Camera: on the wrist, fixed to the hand. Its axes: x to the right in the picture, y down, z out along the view.
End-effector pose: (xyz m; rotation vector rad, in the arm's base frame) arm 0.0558 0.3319 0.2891 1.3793 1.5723 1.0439
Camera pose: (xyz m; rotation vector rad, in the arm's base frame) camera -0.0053 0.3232 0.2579 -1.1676 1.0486 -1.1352
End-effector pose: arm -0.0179 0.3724 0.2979 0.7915 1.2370 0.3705
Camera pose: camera -0.0699 0.3521 0.2571 -1.3368 0.5034 -2.0312
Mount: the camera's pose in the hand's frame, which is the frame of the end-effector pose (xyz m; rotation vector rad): -0.0011 -0.0512 -0.0465 -0.0609 -0.7224 -2.9959
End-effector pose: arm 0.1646 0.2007 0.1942 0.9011 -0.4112 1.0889
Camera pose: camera 0.2036 0.2284 0.1443 0.7260 0.5156 -1.9747
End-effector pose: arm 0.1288 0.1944 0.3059 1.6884 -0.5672 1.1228
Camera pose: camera 0.1492 0.2569 0.2844 0.8677 1.3631 -1.5894
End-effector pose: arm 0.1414 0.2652 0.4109 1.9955 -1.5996 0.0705
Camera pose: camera 0.2019 0.2936 0.4289 -1.7957 -1.9020 1.3825
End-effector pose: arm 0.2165 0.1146 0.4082 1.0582 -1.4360 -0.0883
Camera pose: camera 0.2816 0.1107 0.3851 -1.7197 -0.8121 2.0922
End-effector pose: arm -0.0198 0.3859 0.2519 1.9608 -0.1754 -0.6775
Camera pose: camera -0.0046 0.4471 0.2236 -0.0513 -1.8282 1.8732
